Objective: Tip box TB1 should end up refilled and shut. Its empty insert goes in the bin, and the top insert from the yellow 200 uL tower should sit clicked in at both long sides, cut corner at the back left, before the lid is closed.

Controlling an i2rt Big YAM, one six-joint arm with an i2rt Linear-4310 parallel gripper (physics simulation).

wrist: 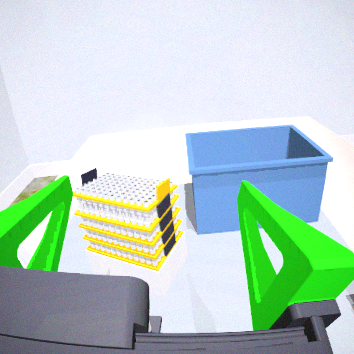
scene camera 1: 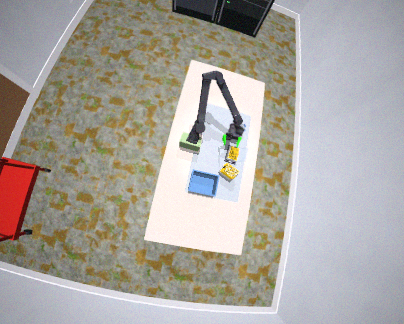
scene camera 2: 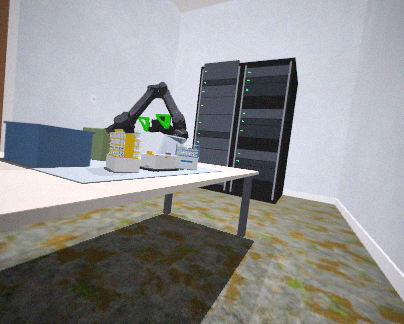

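My gripper [scene camera 1: 232, 140] [scene camera 2: 154, 122] [wrist: 154, 186] is open and empty, raised above the mat near the open tip box. The yellow 200 uL tower [scene camera 1: 229, 171] [scene camera 2: 124, 145] [wrist: 122, 215] is a stack of several yellow-edged inserts full of white tips on a pale base, farther out than my fingertips. A low tip box [scene camera 1: 233, 153] [scene camera 2: 159, 161] shows yellow on top and stands beside the tower; its label cannot be read. A translucent lid [scene camera 2: 172, 145] stands up behind it. The blue bin [scene camera 1: 202, 183] [scene camera 2: 47, 145] [wrist: 260, 195] stands right of the tower in the wrist view; its floor is hidden there.
A box with a blue rack [scene camera 2: 187, 154] stands at the other side of the tip box. The arm's base is by a green block [scene camera 1: 190, 143] [scene camera 2: 95, 140] at the table's side. The pale blue mat [scene camera 1: 227, 194] lies under the boxes. Dark cabinets [scene camera 1: 245, 19] [scene camera 2: 265, 130] stand beyond the table [scene camera 1: 200, 225].
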